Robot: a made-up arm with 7 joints. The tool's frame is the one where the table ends. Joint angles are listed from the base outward.
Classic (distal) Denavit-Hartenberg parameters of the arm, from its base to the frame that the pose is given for. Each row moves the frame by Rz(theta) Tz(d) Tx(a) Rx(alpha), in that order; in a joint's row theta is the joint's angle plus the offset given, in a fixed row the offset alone. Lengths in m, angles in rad.
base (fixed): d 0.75, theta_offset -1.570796, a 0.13, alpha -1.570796
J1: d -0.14, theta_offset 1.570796, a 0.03, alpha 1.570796
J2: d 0, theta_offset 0.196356, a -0.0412, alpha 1.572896
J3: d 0.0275, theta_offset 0, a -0.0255, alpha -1.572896
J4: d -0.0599, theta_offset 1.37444, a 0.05, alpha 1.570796
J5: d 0.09, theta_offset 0, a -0.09, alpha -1.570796
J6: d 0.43, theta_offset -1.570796, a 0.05, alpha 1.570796
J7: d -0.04, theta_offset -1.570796, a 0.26, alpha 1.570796
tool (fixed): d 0.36, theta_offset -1.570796, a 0, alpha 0
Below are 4 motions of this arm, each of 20 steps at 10 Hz.
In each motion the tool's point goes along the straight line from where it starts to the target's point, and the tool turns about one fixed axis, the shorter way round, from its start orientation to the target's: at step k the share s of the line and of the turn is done. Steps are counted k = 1, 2, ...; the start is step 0. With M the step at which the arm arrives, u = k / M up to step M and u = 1 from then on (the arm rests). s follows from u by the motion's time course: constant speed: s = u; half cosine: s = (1 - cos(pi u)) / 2; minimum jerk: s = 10 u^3 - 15 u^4 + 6 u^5.
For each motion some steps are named. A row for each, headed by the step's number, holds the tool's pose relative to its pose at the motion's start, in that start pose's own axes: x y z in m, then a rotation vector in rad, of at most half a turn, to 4 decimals.
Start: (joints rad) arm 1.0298 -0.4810 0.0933 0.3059 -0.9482 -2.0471 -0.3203
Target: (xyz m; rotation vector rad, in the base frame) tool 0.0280 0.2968 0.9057 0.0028 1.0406 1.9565
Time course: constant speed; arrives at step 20
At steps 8, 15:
8: -0.0392 0.1387 -0.0016 -0.2332 -0.1088 0.1915
15: -0.0736 0.2601 -0.0030 -0.4373 -0.2039 0.3591

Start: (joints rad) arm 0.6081 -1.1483 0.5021 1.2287 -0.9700 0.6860 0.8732
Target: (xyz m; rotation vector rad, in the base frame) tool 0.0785 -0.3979 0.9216 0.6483 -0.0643 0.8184
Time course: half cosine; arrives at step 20
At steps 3, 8, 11, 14, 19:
3: 0.0019 -0.0225 0.0011 0.0547 0.0467 -0.0214
8: 0.0118 -0.1423 0.0068 0.3466 0.2959 -0.1355
11: 0.0197 -0.2382 0.0113 0.5800 0.4952 -0.2268
14: 0.0270 -0.3271 0.0156 0.7963 0.6800 -0.3114
19: 0.0338 -0.4095 0.0195 0.9969 0.8512 -0.3898

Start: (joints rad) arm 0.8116 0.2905 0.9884 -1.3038 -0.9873 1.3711 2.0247
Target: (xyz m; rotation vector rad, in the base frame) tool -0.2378 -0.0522 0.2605 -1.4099 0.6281 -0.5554
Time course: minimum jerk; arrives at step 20
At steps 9, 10, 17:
9: -0.0569 -0.0152 -0.0433 -0.1438 0.2532 0.0823
10: -0.0699 -0.0187 -0.0532 -0.1767 0.3111 0.1012
17: -0.1360 -0.0364 -0.1035 -0.3440 0.6057 0.1969

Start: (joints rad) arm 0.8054 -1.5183 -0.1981 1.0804 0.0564 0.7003 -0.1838
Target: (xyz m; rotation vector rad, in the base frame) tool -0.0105 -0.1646 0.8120 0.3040 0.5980 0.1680
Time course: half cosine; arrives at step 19
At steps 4, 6, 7, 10, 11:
4: 0.0133 0.0176 -0.0327 -0.0769 0.0879 0.0153
6: 0.0287 0.0379 -0.0703 -0.1651 0.1889 0.0329
7: 0.0379 0.0500 -0.0929 -0.2181 0.2495 0.0434
10: 0.0685 0.0905 -0.1681 -0.3946 0.4514 0.0785
11: 0.0788 0.1042 -0.1934 -0.4539 0.5193 0.0903

